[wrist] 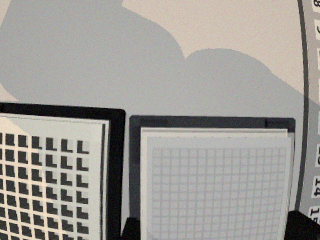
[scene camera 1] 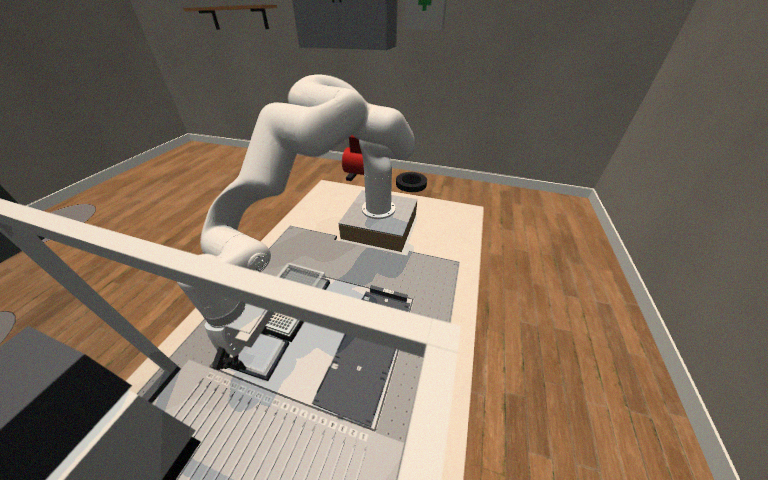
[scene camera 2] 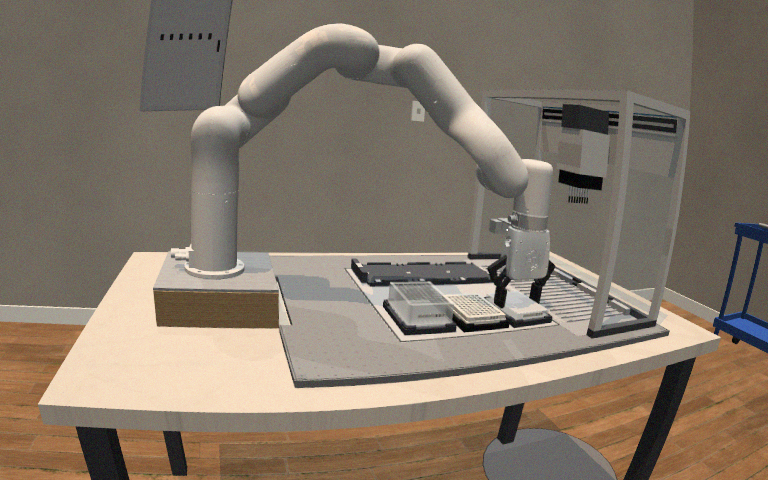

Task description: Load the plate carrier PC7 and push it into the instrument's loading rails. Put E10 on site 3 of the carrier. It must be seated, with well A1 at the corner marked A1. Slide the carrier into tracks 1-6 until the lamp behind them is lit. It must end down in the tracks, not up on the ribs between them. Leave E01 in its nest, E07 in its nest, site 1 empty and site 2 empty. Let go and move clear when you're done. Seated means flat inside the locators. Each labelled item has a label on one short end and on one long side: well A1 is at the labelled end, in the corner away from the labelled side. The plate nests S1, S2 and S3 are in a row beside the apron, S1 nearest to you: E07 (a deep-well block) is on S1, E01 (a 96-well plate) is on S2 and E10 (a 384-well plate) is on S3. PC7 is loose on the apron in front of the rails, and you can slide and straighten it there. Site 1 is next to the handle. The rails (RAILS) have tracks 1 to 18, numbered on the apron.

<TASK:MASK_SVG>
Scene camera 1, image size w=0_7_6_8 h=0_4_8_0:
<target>my gripper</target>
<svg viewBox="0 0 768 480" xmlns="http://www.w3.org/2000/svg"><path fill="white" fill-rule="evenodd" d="M206 322L205 329L207 335L217 350L212 368L220 370L232 367L236 371L239 371L239 369L245 371L246 366L241 360L238 360L238 354L245 347L240 345L236 339L239 330L226 327L227 325L220 327L211 326Z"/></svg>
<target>plate carrier PC7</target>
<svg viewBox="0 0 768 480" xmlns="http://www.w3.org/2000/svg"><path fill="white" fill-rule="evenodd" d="M344 334L312 403L336 413L338 418L343 419L343 417L371 427L396 349ZM361 299L408 312L410 303L407 302L407 294L373 285L370 286L370 292L366 291Z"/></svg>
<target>deep-well block E07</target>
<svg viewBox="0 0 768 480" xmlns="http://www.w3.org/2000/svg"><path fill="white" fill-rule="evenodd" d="M276 276L319 289L323 289L327 282L325 272L292 263L287 263Z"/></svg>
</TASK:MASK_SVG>
